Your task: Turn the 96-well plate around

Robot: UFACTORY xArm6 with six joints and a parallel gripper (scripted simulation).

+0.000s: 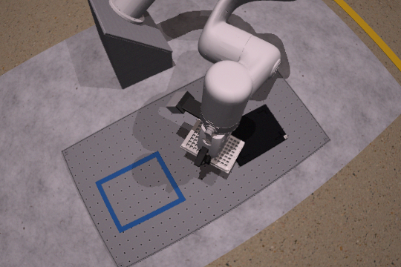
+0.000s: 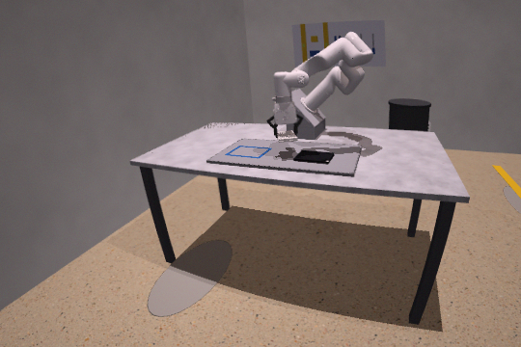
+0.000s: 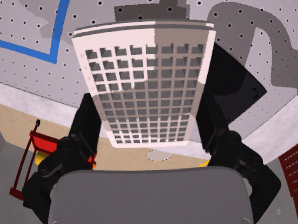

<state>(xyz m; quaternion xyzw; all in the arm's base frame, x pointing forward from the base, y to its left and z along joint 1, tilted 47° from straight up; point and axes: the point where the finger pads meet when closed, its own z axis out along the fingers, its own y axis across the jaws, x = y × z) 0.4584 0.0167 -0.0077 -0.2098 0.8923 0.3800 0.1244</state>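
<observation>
My hand is 14 cm to the right of the black plate nest N1, 10 cm above it and 1 cm short of it. From my hand the other things lie so: white A1 mark (21 cm to the left, 9 cm below, 7 cm ahead); then white 96-well plate (1 cm below).
</observation>
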